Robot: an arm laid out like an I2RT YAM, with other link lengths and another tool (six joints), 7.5 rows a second.
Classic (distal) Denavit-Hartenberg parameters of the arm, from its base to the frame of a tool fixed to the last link. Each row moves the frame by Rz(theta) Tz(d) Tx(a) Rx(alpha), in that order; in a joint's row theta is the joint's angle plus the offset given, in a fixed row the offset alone. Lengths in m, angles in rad.
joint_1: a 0.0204, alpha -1.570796, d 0.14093, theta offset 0
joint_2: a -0.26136, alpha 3.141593, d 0, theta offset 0
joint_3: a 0.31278, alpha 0, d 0, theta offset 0.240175
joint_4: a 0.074, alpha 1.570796, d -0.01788, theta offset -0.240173
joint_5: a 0, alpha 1.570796, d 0.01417, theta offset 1.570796
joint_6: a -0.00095, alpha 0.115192, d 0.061, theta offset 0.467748
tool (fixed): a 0, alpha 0, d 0.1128, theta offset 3.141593
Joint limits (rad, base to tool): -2.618..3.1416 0..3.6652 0..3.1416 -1.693..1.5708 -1.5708..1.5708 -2.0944..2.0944
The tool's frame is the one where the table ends.
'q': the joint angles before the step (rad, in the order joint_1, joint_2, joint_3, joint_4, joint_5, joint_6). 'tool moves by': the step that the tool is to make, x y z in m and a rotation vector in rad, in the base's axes. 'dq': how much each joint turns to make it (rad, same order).
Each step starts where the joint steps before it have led.
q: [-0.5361 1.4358 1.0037 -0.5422 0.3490 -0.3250]
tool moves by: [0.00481 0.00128 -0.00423 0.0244 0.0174 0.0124]
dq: [0.0023 0.0323 0.0291 -0.0236 -0.0157 -0.0019]
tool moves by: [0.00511 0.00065 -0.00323 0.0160 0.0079 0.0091]
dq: [0.0029 0.0265 0.0219 -0.0103 -0.0116 0.0000]
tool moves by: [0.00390 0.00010 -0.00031 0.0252 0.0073 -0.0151]
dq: [0.0032 0.0312 0.0401 -0.0361 -0.0061 0.0263]
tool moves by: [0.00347 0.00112 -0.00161 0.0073 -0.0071 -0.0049]
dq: [0.0054 0.0110 0.0066 0.0024 -0.0034 0.0145]
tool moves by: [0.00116 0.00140 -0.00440 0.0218 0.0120 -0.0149]
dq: [0.0040 0.0244 0.0205 -0.0247 -0.0020 0.0240]
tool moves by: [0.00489 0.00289 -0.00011 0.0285 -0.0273 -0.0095]
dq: [0.0014 0.0066 0.0098 -0.0021 -0.0285 0.0291]
